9 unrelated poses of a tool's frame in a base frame.
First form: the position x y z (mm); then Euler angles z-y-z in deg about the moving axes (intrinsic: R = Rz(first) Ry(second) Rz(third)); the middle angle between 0 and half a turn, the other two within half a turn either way.
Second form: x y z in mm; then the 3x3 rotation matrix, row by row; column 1 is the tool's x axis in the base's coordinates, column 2 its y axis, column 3 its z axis. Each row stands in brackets. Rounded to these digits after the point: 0 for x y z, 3 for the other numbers.
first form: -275 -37 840 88.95 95.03 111.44
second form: [-275 -37 840], [[-0.930 0.367 0.018], [0.049 0.075 0.996], [0.364 0.927 -0.088]]
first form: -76 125 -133 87.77 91.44 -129.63
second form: [-76 125 -133], [[0.770 0.637 0.039], [-0.014 -0.044 0.999], [0.638 -0.770 -0.025]]
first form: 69 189 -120 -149.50 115.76 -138.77
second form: [69 189 -120], [[-0.616 -0.135 -0.776], [0.402 0.793 -0.457], [0.677 -0.594 -0.435]]
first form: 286 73 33 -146.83 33.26 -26.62
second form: [286 73 33], [[-0.871 0.176 -0.459], [-0.034 -0.953 -0.300], [-0.490 -0.246 0.836]]
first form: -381 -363 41 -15.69 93.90 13.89
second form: [-381 -363 41], [[0.001 0.278 0.961], [0.249 0.930 -0.270], [-0.969 0.240 -0.068]]
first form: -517 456 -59 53.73 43.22 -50.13
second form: [-517 456 -59], [[0.895 -0.186 0.405], [-0.077 0.830 0.552], [-0.439 -0.526 0.729]]
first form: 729 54 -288 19.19 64.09 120.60
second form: [729 54 -288], [[-0.493 -0.188 0.850], [0.740 -0.604 0.296], [0.458 0.774 0.437]]
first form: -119 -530 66 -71.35 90.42 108.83
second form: [-119 -530 66], [[0.898 -0.304 0.320], [0.300 -0.110 -0.947], [0.323 0.946 -0.007]]
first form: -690 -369 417 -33.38 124.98 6.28
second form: [-690 -369 417], [[-0.416 0.599 0.684], [0.405 0.796 -0.451], [-0.814 0.090 -0.573]]
